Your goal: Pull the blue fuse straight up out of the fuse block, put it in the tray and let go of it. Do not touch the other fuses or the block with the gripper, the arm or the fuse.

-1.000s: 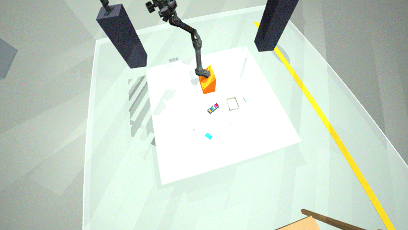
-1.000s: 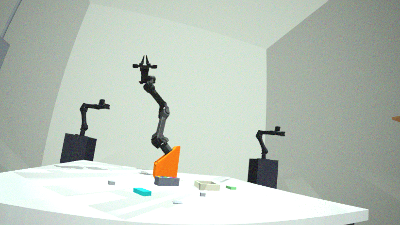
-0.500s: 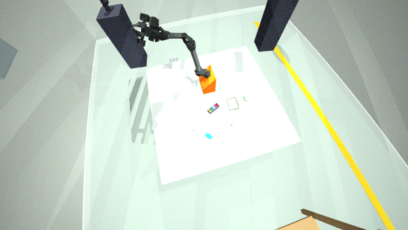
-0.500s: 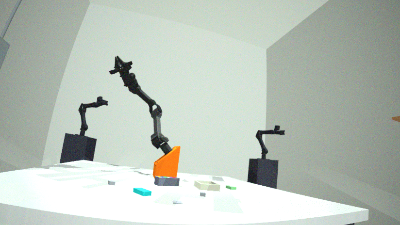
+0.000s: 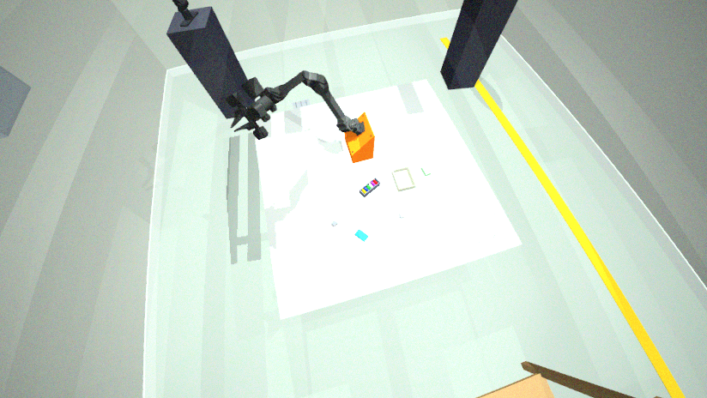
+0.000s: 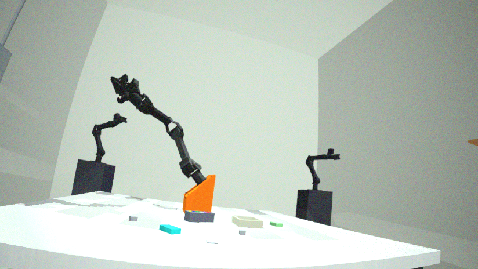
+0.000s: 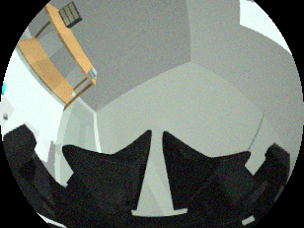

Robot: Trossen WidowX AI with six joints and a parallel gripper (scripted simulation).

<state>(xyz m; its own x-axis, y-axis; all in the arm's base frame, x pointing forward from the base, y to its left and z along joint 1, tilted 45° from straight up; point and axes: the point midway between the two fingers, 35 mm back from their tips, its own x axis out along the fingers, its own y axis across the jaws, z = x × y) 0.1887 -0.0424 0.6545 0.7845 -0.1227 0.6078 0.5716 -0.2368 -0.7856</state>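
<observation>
Right now my gripper tip is 40 mm short of the blue fuse, 490 mm to the right of it and 560 mm above it. From my gripper tip the other things lie so: beige tray (720 mm to the left, 580 mm below).
</observation>
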